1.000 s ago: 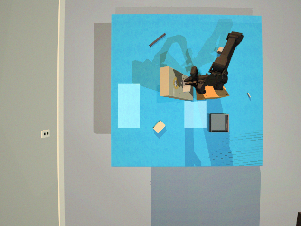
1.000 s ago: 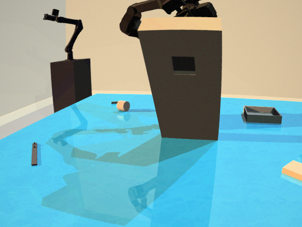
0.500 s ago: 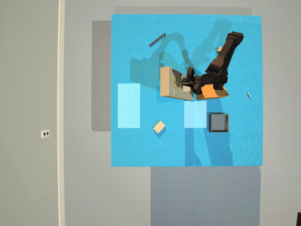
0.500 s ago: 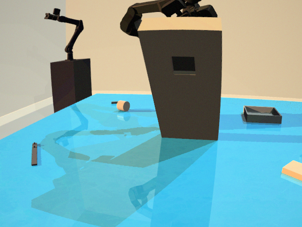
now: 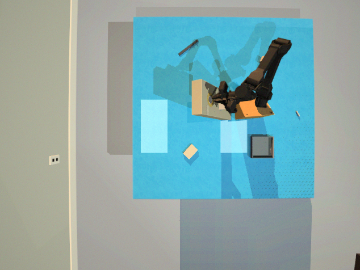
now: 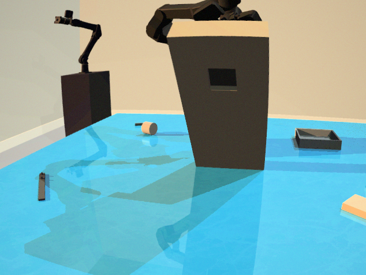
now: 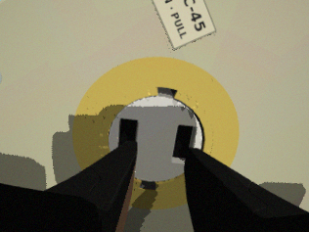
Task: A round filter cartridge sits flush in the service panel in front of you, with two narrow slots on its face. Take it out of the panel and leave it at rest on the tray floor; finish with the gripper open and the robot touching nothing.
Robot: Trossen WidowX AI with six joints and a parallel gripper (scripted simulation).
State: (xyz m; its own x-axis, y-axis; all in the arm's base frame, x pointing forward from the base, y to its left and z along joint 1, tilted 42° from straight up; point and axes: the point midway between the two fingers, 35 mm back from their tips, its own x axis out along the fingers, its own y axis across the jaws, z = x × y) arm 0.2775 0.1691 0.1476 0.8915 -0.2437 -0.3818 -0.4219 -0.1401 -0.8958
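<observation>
My gripper tip is 20 mm short of the round filter cartridge and 20 mm above it. Round my gripper tip: tray: 420 mm behind, 280 mm below, 250 mm to the left; dark rod: 500 mm behind, 460 mm to the right, 280 mm below; peg: 660 mm behind, 280 mm below, 10 mm to the right.
</observation>
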